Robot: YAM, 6 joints.
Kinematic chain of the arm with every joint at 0, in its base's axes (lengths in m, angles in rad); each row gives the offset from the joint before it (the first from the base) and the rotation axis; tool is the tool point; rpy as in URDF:
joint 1: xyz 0 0 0.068 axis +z
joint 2: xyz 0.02 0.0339 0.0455 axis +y
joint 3: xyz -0.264 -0.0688 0 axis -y
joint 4: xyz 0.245 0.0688 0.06 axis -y
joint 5: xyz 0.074 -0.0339 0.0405 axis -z
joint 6: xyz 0.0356 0 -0.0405 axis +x
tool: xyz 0 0 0 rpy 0 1.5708 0
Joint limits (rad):
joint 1: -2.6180..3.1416
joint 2: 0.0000..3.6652
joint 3: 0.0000..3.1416
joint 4: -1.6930..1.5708
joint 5: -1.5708..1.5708
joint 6: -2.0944..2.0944
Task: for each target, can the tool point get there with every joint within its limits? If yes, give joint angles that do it. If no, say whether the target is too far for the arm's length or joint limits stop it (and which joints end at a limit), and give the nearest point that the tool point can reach.
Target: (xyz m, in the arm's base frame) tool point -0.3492 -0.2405 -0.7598
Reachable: no: too far | nearest point -0.2734 -0.1883 -0.3706 | short by 0.400 m
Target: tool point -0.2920 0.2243 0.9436
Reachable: no: too far | nearest point -0.2078 0.1597 0.6906 | short by 0.274 m
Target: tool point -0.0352 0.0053 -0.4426
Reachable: no: joint limits stop it (at a limit: joint 2) | nearest point -0.0852 0.0128 -0.3418 | short by 0.113 m
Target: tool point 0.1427 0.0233 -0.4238
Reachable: no: joint limits stop it (at a limit: joint 2) | nearest point 0.1566 0.0256 -0.3690 | short by 0.057 m
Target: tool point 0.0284 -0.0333 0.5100
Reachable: yes | joints 1.5554 0.4118 1.1834 0.1760 0.9480 1.7759
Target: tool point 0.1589 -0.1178 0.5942
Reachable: yes | joints 2.5399 0.5473 1.6529 0.9274 -0.2026 0.7464
